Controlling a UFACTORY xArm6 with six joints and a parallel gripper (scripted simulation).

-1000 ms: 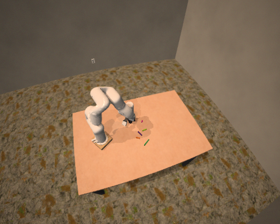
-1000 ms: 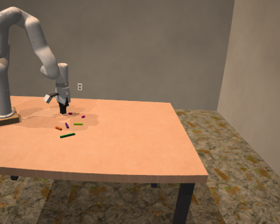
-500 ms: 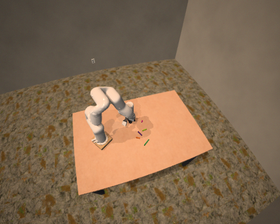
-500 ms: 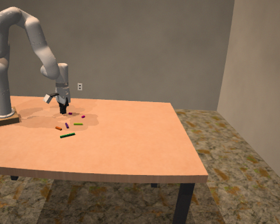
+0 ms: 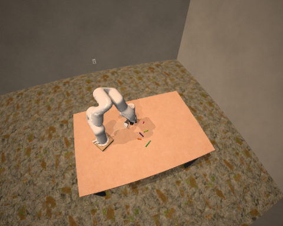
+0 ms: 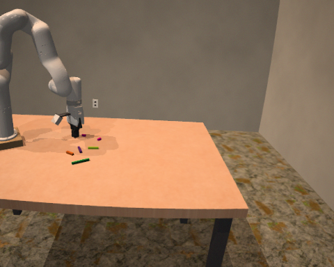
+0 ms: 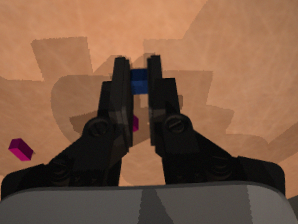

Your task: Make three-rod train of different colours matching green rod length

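Now: the blue rod 20 mm below my hand. From my hand the other things lie so: orange rod (200 mm to the right, 20 mm below, 20 mm behind); lime rod (150 mm to the right, 90 mm ahead, 20 mm below); purple rod (160 mm to the right, 30 mm ahead, 20 mm below).
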